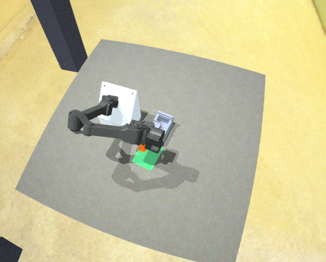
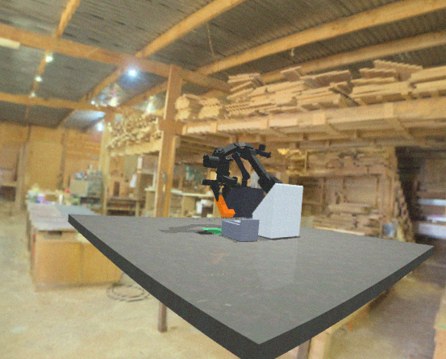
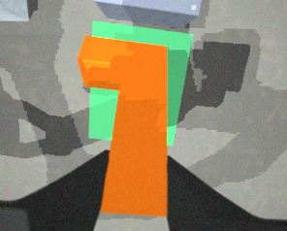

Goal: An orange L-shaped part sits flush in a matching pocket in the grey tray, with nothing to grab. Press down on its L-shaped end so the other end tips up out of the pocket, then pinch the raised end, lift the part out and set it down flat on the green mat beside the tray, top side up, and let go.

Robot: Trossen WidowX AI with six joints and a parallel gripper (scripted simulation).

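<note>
My gripper tip is 160 mm above the green mat and 20 mm to the right of it. The rest, counted from my gripper tip: orange L-shaped part: 30 mm to the left, 30 mm below, 10 mm behind.
</note>
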